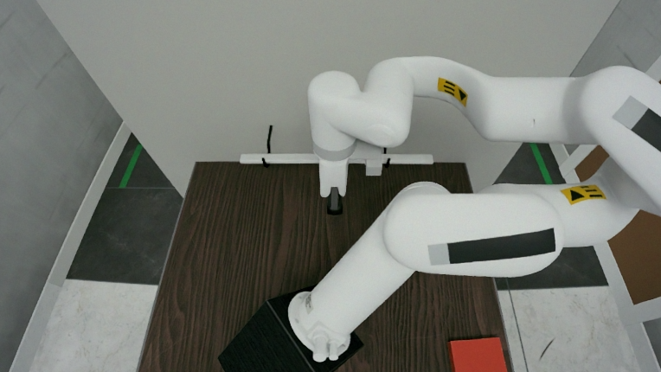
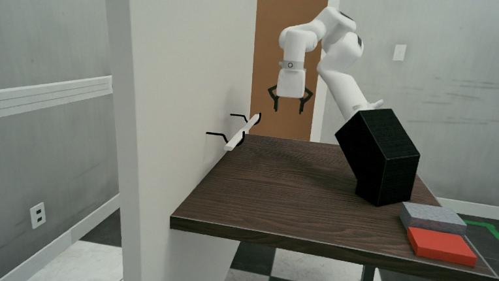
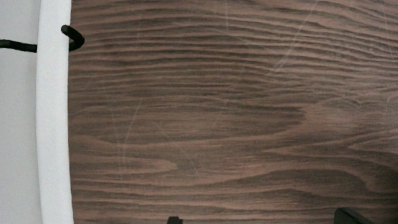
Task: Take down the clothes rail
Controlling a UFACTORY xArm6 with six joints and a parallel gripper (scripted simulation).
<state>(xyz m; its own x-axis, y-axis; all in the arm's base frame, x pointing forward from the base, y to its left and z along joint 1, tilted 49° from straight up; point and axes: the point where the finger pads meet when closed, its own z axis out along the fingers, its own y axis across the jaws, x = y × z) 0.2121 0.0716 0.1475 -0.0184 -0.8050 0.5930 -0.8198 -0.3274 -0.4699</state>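
Now: hand 160 mm short of the white clothes rail and 90 mm above it. From my hand the other things lie so: white wall: 290 mm ahead, 20 mm to the left, 190 mm above; then grey block: 440 mm behind, 310 mm to the left, 210 mm below.
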